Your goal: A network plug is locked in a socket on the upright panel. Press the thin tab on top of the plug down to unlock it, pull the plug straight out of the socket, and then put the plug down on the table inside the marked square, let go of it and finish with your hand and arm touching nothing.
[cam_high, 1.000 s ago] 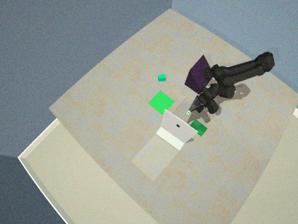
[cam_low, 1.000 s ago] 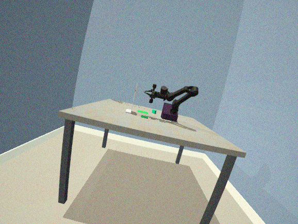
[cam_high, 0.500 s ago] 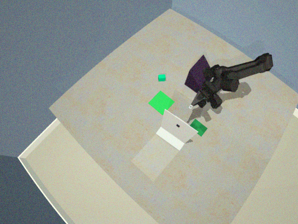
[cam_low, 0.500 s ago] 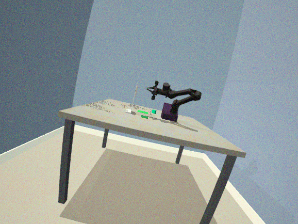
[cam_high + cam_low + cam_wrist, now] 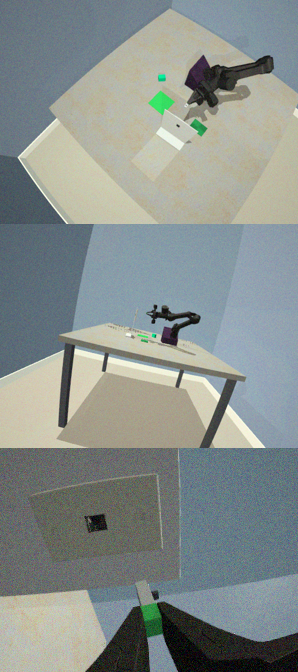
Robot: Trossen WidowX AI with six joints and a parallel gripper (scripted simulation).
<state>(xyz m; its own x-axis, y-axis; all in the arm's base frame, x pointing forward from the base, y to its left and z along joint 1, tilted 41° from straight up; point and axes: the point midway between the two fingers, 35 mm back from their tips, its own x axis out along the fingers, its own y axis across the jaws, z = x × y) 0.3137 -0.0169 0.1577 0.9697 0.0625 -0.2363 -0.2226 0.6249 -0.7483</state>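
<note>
Right now my gripper tip is 26 cm above the bright green marked square and 16 cm to the left of it. Round my gripper tip: upright white panel: 12 cm below, 10 cm ahead, 4 cm to the left; then green network plug: 1 cm ahead.
</note>
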